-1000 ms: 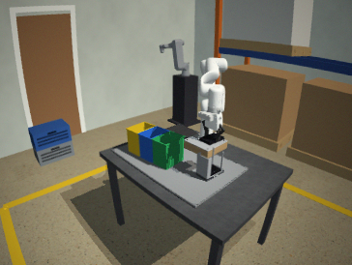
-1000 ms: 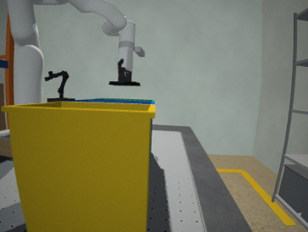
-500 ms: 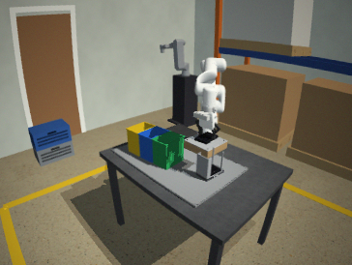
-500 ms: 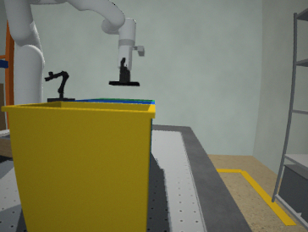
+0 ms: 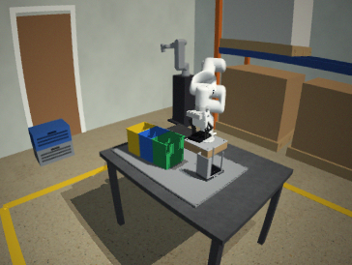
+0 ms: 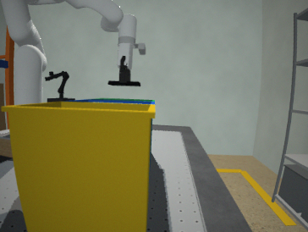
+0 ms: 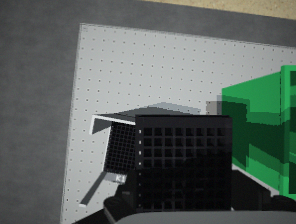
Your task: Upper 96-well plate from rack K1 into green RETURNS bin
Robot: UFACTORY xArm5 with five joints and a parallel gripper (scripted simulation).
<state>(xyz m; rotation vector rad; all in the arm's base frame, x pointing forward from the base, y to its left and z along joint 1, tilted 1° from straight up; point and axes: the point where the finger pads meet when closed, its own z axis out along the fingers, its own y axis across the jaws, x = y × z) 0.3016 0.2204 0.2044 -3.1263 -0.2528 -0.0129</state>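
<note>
The green bin is 70 mm ahead of my hand, 210 mm to the right of it and 160 mm below it. Round my hand: yellow bin: 120 mm ahead, 470 mm to the right, 160 mm below; blue bin: 100 mm ahead, 340 mm to the right, 160 mm below; black 96-well plate: 10 mm below.
</note>
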